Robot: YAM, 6 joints.
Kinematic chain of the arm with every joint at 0, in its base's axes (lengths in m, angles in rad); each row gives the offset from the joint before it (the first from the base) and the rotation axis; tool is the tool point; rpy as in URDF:
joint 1: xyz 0 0 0.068 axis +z
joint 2: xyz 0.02 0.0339 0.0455 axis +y
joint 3: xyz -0.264 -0.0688 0 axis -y
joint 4: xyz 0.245 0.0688 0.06 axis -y
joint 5: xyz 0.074 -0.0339 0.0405 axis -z
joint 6: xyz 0.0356 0 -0.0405 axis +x
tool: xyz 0 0 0 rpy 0 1.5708 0
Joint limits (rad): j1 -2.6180..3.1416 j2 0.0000..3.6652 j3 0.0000..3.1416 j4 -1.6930..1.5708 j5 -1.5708..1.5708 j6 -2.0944..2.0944
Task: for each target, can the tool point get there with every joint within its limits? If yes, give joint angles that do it. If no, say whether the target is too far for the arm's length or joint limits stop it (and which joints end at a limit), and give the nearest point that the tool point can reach.
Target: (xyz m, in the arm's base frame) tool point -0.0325 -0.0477 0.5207
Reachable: yes | joints 1.3743 0.4178 1.0901 0.7621 -0.6875 1.4483
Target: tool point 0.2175 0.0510 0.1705
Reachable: yes | joints 0.0906 1.3282 0.6006 -0.3679 -1.0633 0.4641
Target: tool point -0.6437 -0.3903 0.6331
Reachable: no: too far | nearest point -0.4536 -0.2751 0.4755 | short by 0.272 m
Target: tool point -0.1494 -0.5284 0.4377
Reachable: yes | joints -1.8728 2.5520 2.8997 0.0128 -0.4219 0.7190
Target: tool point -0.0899 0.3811 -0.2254
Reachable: yes | joints 1.8853 3.2589 1.6151 0.9125 1.1426 -0.7238
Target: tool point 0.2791 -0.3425 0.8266
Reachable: no: too far | nearest point 0.2139 -0.2625 0.6522 | short by 0.203 m
